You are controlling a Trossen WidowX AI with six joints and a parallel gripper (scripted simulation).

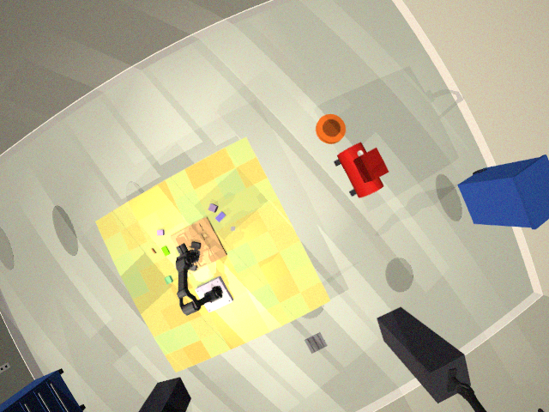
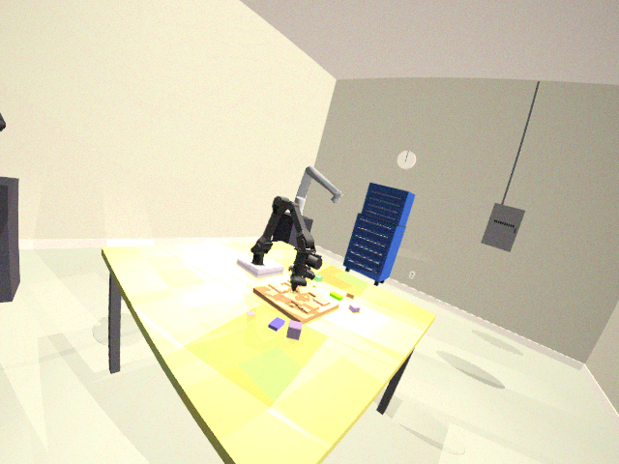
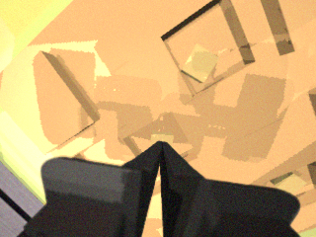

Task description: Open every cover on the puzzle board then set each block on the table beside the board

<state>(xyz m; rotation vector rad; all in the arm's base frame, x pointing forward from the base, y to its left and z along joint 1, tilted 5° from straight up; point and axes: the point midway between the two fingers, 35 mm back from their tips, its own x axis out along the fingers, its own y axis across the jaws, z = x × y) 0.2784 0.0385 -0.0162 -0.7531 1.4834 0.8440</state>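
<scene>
Right now the tan puzzle board is 40 mm ahead of my gripper tip. The rest, counted from my gripper tip: lilac block: 230 mm ahead, 210 mm to the left, 10 mm below; then brown block: 310 mm to the left, 120 mm ahead, 10 mm below.
</scene>
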